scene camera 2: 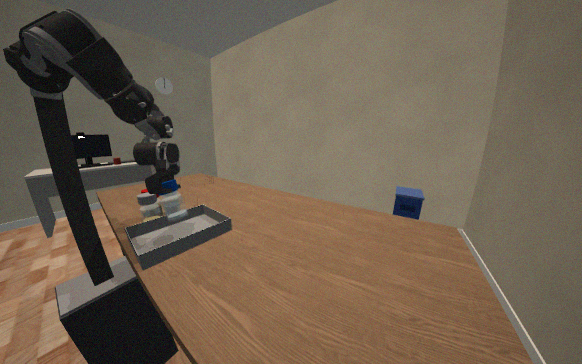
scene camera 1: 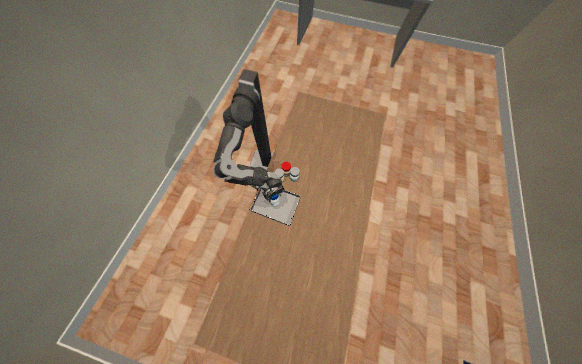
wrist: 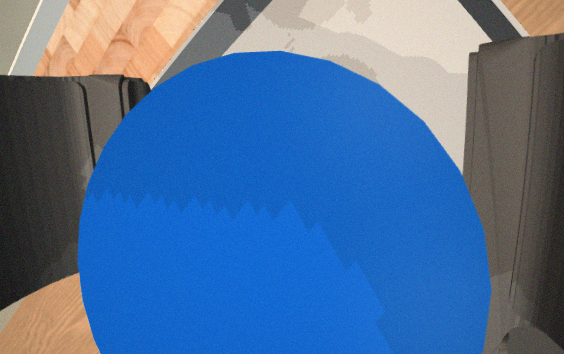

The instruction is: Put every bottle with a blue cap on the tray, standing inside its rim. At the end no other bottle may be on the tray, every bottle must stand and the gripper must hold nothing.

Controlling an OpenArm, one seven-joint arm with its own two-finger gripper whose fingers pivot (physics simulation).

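Note:
My gripper (scene camera 1: pixel 274 194) (scene camera 2: pixel 169 187) (wrist: pixel 294 218) is shut on a bottle with a blue cap (scene camera 1: pixel 274 197) (scene camera 2: pixel 170 184) (wrist: pixel 280 210), one finger on each side of it. The bottle is upright, with its clear whitish body (scene camera 2: pixel 171 204) over the tray (scene camera 1: pixel 270 217) (scene camera 2: pixel 185 246) (wrist: pixel 200 40), near the rim beside the other bottles. I cannot tell whether its base touches the tray floor. A red-capped bottle (scene camera 1: pixel 286 166) (scene camera 2: pixel 145 191) and two grey-capped bottles, one (scene camera 1: pixel 295 172) (scene camera 2: pixel 149 206) and another (scene camera 1: pixel 279 173), stand upright on the table close together outside the tray; scene camera 2 partly hides them.
The tray lies on the long wooden table (scene camera 1: pixel 300 280) (scene camera 2: pixel 350 280) near its edge. The arm's black post (scene camera 2: pixel 75 200) stands beside that edge. A desk with a monitor (scene camera 2: pixel 92 147) and a blue bin (scene camera 2: pixel 408 204) are farther off.

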